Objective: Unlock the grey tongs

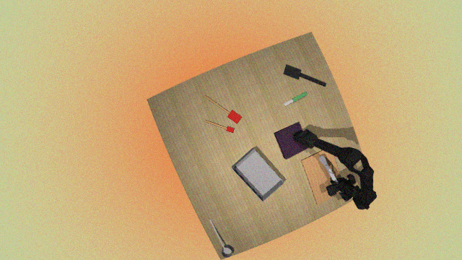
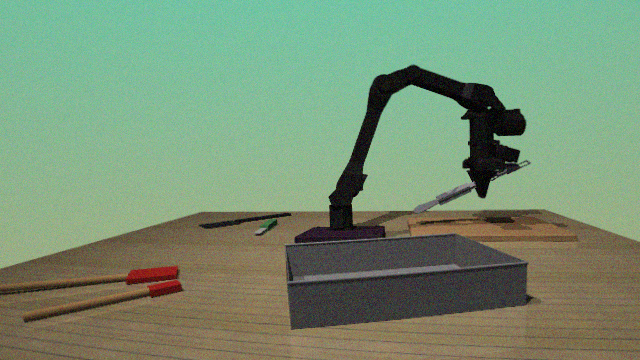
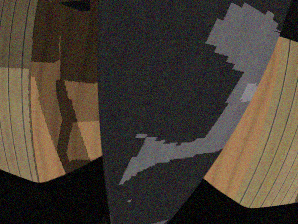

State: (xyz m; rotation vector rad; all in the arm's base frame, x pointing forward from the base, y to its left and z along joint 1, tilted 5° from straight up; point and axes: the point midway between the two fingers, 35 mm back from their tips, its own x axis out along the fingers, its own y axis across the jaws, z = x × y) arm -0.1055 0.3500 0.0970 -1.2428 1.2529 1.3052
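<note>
Right now the wooden board is 80 mm below my gripper tip and 10 mm to the right of it. The rest, counted from my gripper tip: grey roasting tin (450 mm ahead, 200 mm to the right, 60 mm below); then black spatula (730 mm to the right, 80 mm below, 80 mm behind).
</note>
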